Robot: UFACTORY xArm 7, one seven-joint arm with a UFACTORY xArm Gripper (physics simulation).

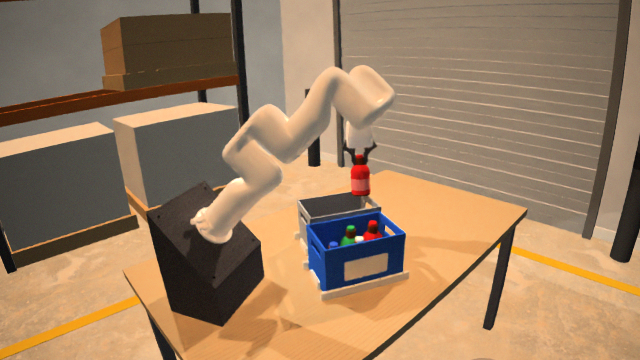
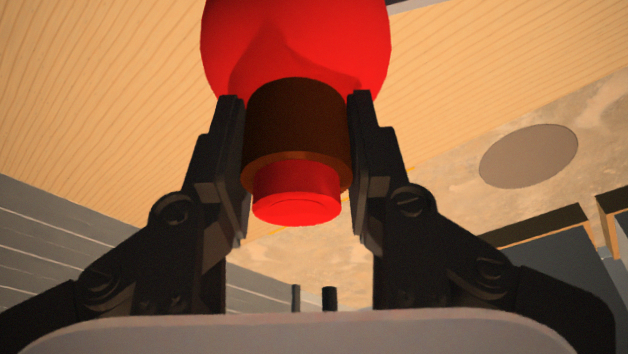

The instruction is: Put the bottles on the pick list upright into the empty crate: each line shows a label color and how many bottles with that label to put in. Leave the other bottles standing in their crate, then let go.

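Pixels of known places: gripper, between the fingertips: (image 1: 359,164) (image 2: 297,125); arm's base, origin of its link: (image 1: 213,226).
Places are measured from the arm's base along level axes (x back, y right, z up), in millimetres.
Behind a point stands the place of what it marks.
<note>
My gripper (image 1: 359,159) {x -595, y 179, z 57 mm} (image 2: 297,125) {x -595, y 179, z 57 mm} is shut on the brown neck of a red bottle (image 1: 360,172) {x -558, y 203, z 38 mm} (image 2: 295,45) {x -570, y 196, z 56 mm}, which has a red cap and a pink label. The bottle hangs upright above the far right end of the grey crate (image 1: 345,214) {x -406, y 225, z -71 mm}, its base slightly over the rim. The blue crate (image 1: 325,265) {x -150, y 308, z -116 mm} stands in front of the grey one and holds a green-capped bottle (image 1: 349,238) {x -324, y 289, z -111 mm}, a red bottle (image 1: 372,232) {x -393, y 340, z -107 mm}, a blue cap (image 1: 333,245) {x -207, y 301, z -77 mm} and a white cap (image 1: 359,239) {x -284, y 349, z -79 mm}. The grey crate's floor is hidden. The pick list cannot be read.
Pale strips (image 1: 365,286) {x -245, y 395, z -222 mm} on the wooden table (image 1: 450,210) {x -989, y 459, z -239 mm} run along the crates' edges. The arm's black base (image 1: 205,260) {x 102, y 73, z -45 mm} stands at the left of the table. Shelving with boxes (image 1: 175,47) and a grey shutter (image 1: 480,100) stand behind.
</note>
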